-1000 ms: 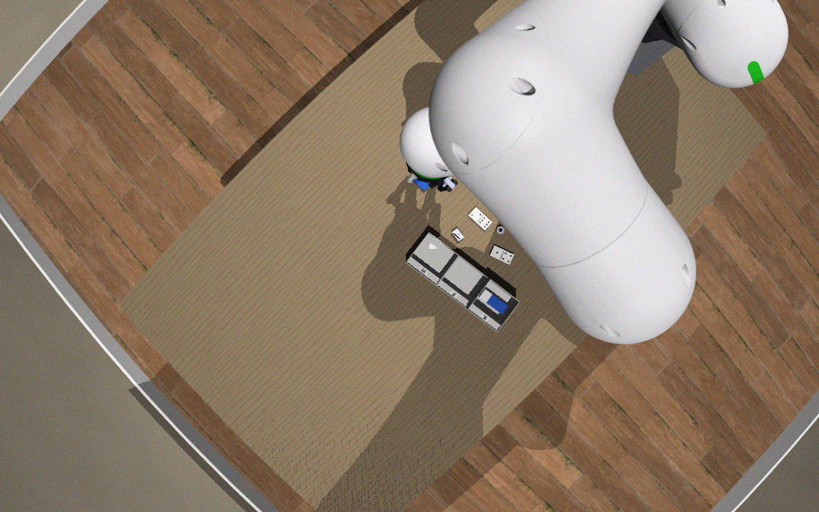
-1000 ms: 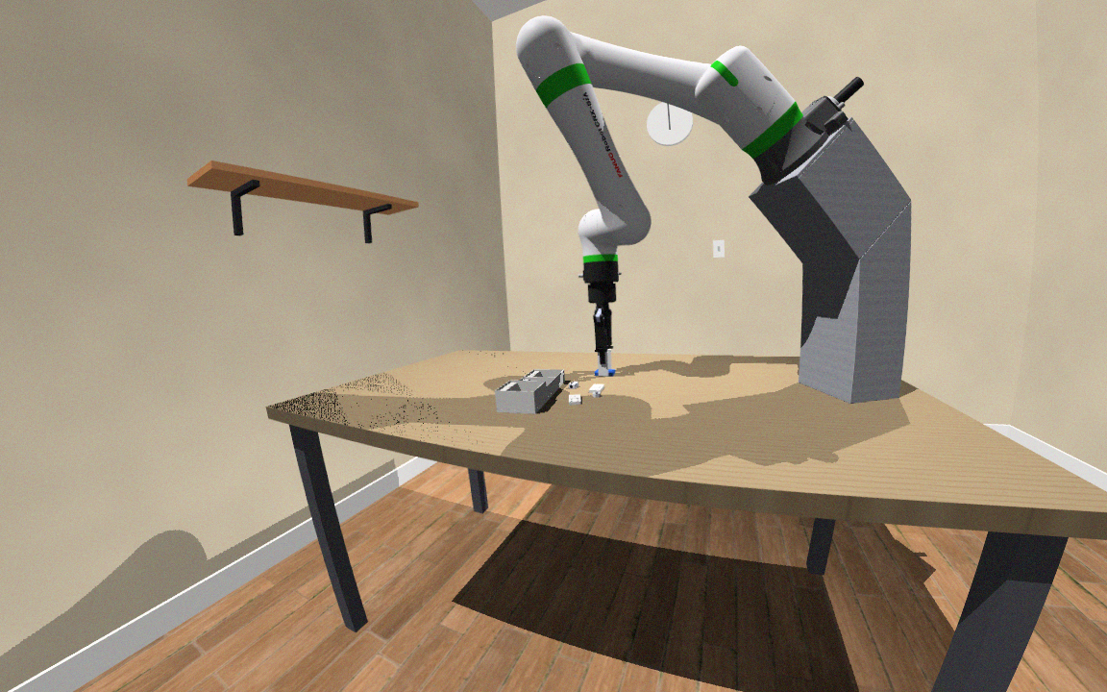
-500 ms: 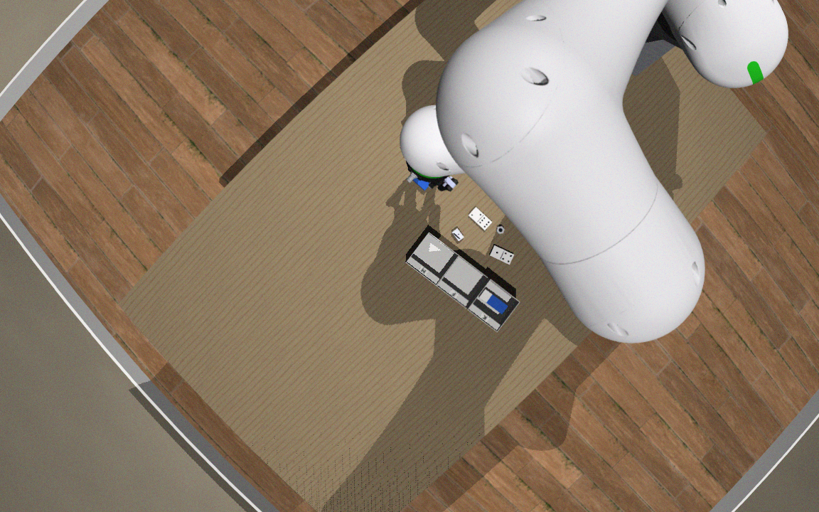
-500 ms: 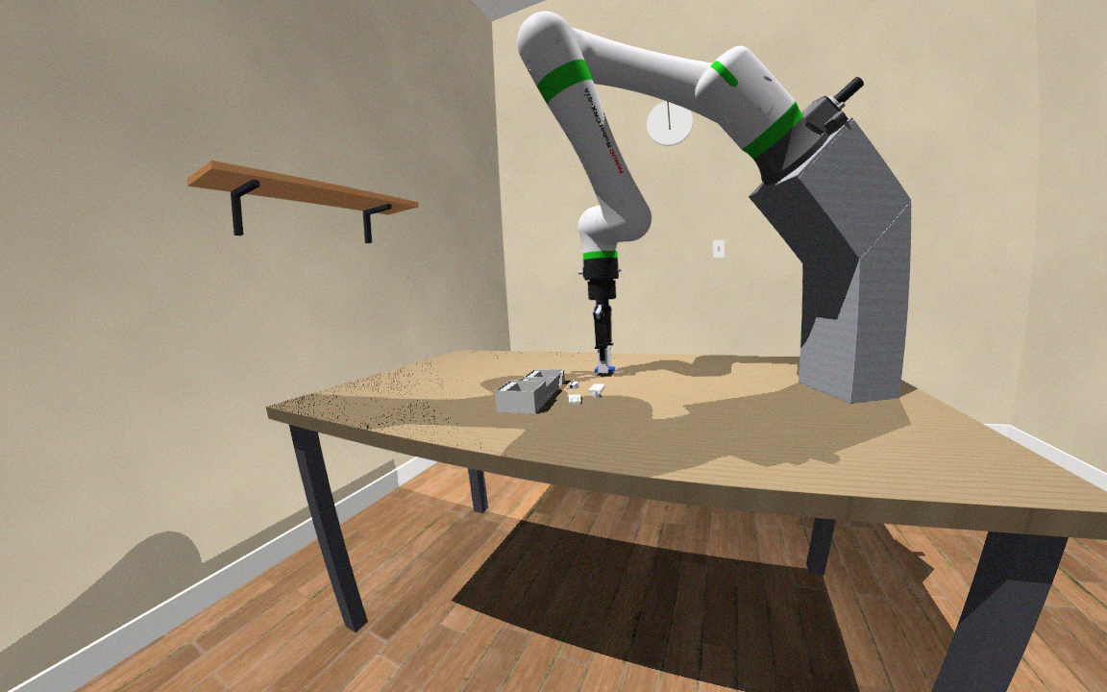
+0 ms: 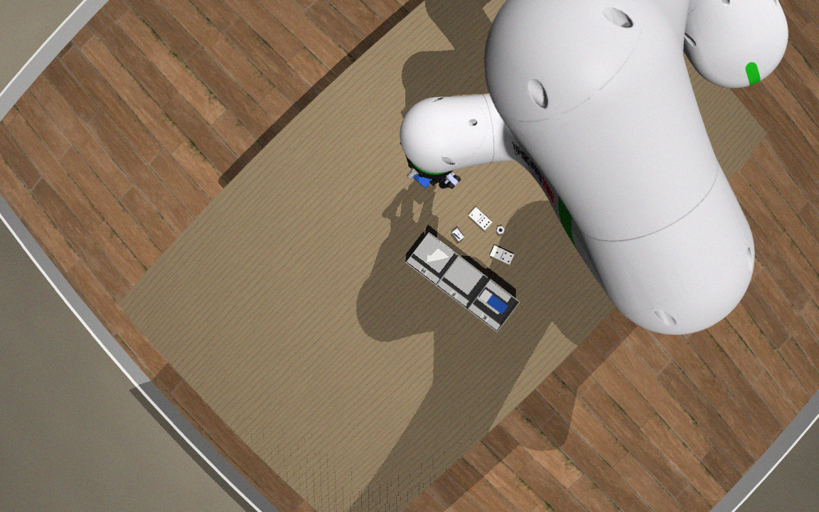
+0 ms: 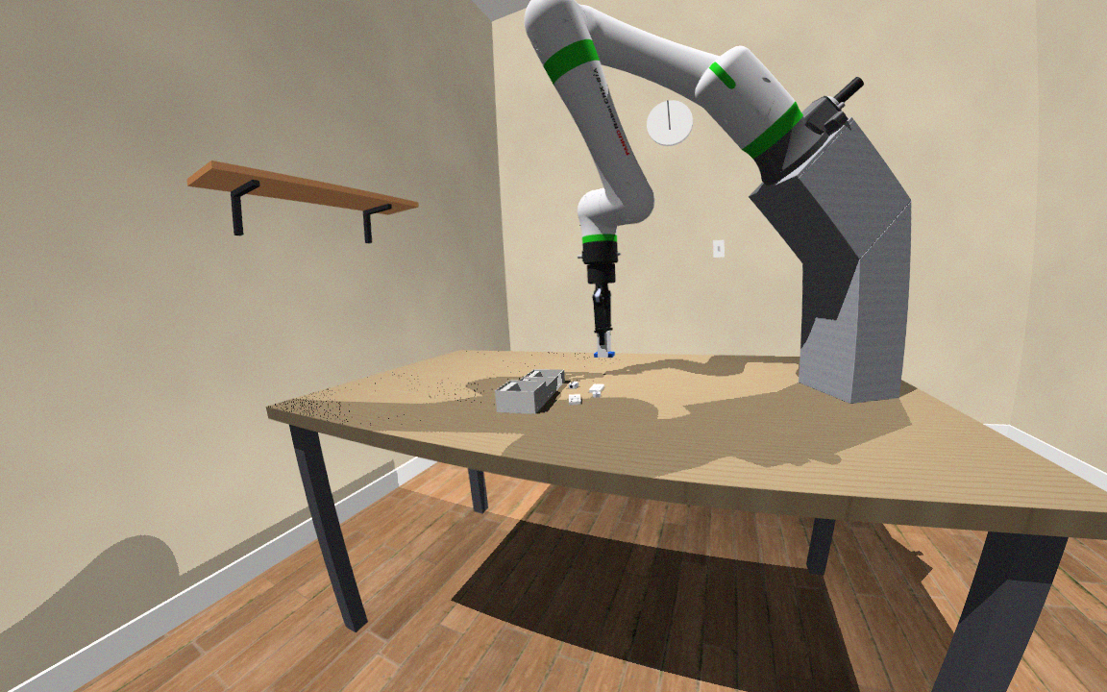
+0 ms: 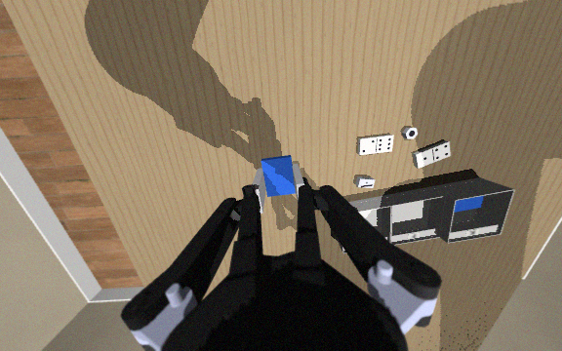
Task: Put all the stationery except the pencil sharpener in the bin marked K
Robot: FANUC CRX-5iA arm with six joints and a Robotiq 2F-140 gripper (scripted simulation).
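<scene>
Now: hand 310 mm to the right of the white eraser, 70 mm above it and 60 mm short of it. From my hand the other things lie so: blue note pad: 30 mm below; then silver pencil sharpener: 150 mm to the left, 80 mm below, 30 mm ahead; then small dark ring: 200 mm to the left, 80 mm below, 60 mm behind.
</scene>
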